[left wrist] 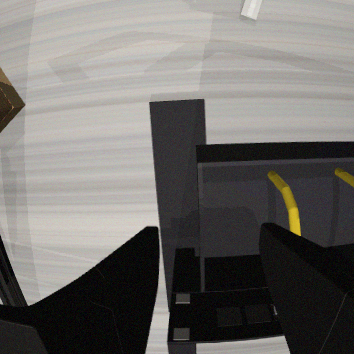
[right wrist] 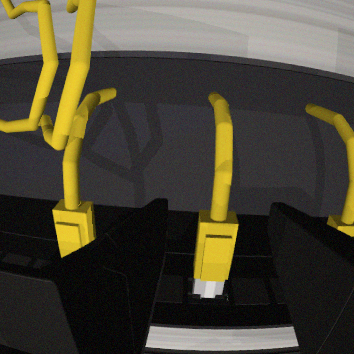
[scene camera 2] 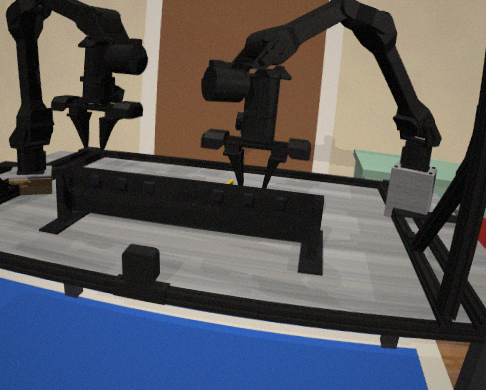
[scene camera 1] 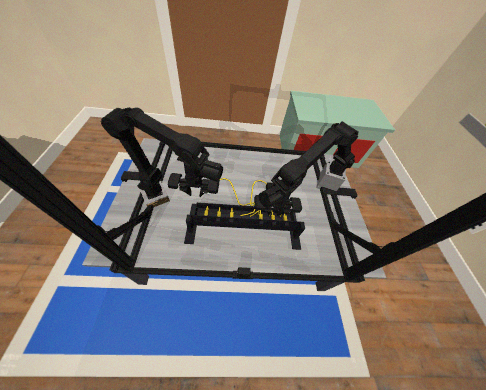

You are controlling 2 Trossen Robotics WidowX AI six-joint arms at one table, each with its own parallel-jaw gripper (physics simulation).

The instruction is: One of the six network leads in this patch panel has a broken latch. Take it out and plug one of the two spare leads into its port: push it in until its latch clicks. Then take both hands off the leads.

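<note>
The black patch panel stands on the table, with three yellow leads at its left and three at its right. My right gripper is open, its fingers apart on either side of the middle lead of the right three, touching neither. That lead stands upright, its clear plug end at a port. Another lead stands left of the fingers. Two long yellow cables curve behind the panel. My left gripper is open and empty, above the panel's left end.
Yellow cables cross the upper left of the right wrist view. A small clear piece lies at the top of the left wrist view. A brown block is at the left arm's base. Black frame rails edge the table.
</note>
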